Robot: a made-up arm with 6 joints. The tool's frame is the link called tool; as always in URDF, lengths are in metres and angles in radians. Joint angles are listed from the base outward.
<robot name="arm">
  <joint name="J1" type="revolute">
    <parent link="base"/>
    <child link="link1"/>
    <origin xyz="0 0 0.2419" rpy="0 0 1.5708"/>
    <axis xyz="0 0 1"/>
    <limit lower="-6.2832" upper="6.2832"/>
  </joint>
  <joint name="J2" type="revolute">
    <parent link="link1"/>
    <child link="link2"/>
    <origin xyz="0.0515 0 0" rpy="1.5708 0 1.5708"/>
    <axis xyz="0 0 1"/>
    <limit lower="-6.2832" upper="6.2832"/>
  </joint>
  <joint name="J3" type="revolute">
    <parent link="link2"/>
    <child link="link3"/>
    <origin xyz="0 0.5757 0" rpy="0 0 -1.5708"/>
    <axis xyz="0 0 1"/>
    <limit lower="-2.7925" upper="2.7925"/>
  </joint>
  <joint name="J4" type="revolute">
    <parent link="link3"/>
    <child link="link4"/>
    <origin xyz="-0.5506 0 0" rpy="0 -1.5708 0"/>
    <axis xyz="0 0 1"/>
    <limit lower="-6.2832" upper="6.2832"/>
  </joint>
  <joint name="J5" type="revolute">
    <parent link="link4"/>
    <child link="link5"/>
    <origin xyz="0 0 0" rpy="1.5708 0 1.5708"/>
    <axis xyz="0 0 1"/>
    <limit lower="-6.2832" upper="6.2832"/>
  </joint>
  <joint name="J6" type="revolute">
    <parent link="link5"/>
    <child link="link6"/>
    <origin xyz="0 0.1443 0" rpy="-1.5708 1.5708 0"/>
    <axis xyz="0 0 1"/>
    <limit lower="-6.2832" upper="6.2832"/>
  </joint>
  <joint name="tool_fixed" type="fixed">
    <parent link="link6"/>
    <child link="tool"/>
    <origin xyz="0 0 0" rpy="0 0 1.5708"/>
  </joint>
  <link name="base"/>
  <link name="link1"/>
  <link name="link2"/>
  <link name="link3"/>
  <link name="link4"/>
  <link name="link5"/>
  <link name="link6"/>
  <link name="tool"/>
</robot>
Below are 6 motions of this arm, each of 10 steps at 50 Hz.
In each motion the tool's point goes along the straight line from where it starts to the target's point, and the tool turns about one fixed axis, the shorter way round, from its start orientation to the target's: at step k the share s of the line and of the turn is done. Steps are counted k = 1, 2, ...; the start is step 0. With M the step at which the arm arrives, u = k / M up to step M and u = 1 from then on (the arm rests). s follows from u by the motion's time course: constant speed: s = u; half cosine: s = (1 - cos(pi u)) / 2; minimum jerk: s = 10 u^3 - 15 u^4 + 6 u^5.
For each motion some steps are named. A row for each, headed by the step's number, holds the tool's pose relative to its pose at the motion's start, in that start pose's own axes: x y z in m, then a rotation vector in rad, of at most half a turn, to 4 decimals.
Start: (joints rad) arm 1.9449 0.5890 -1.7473 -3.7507 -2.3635 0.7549
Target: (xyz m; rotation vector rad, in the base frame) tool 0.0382 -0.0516 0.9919 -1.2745 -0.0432 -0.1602
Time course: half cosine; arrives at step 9
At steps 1, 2, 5, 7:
1: 0.0004 -0.0004 0.0001 0.0015 0.0005 0.0035
2: 0.0017 -0.0014 0.0004 0.0059 0.0019 0.0136
5: 0.0086 -0.0071 0.0021 0.0298 0.0094 0.0684
7: 0.0130 -0.0106 0.0032 0.0449 0.0141 0.1029

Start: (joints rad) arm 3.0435 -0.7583 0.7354 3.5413 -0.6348 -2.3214
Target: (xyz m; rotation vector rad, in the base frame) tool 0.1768 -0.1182 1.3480 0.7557 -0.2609 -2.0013
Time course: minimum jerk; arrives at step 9
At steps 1, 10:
1: 0.0005 -0.0012 0.0011 0.0010 -0.0002 -0.0005
10: 0.0393 -0.1040 0.0961 0.0874 -0.0187 -0.0454

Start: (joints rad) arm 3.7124 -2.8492 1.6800 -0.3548 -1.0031 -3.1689
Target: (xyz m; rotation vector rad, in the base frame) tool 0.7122 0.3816 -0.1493 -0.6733 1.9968 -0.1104
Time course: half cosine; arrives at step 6
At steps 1, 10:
1: -0.0021 0.0016 -0.0004 -0.0004 -0.0009 -0.0009
10: -0.0314 0.0234 -0.0055 -0.0054 -0.0127 -0.0130

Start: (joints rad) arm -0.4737 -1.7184 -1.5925 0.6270 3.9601 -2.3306
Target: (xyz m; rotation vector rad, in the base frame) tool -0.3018 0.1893 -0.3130 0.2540 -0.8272 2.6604
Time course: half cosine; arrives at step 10
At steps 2, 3, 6, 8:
2: -0.0071 -0.0009 -0.0021 -0.0016 0.0151 -0.0062
3: -0.0154 -0.0020 -0.0046 -0.0035 0.0327 -0.0134
6: -0.0488 -0.0064 -0.0147 -0.0110 0.1038 -0.0425
8: -0.0674 -0.0088 -0.0203 -0.0152 0.1435 -0.0587

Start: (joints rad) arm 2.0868 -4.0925 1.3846 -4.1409 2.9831 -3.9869
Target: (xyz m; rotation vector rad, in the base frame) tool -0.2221 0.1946 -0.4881 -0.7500 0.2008 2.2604
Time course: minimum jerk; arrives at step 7
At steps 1, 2, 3, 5, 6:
1: -0.0003 0.0008 -0.0007 -0.0019 0.0016 0.0014
2: -0.0016 0.0047 -0.0041 -0.0117 0.0102 0.0086
3: -0.0040 0.0120 -0.0104 -0.0298 0.0259 0.0217
5: -0.0093 0.0278 -0.0241 -0.0694 0.0602 0.0506
6: -0.0106 0.0317 -0.0276 -0.0792 0.0688 0.0577

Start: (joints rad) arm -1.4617 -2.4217 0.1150 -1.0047 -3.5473 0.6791
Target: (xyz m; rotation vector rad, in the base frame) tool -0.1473 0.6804 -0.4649 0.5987 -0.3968 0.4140
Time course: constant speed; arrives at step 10
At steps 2, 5, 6, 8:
2: -0.0148 -0.0036 0.0045 0.0102 0.0044 0.0678
5: -0.0370 -0.0090 0.0112 0.0256 0.0110 0.1696
6: -0.0444 -0.0109 0.0134 0.0307 0.0133 0.2035
8: -0.0592 -0.0145 0.0178 0.0409 0.0177 0.2714

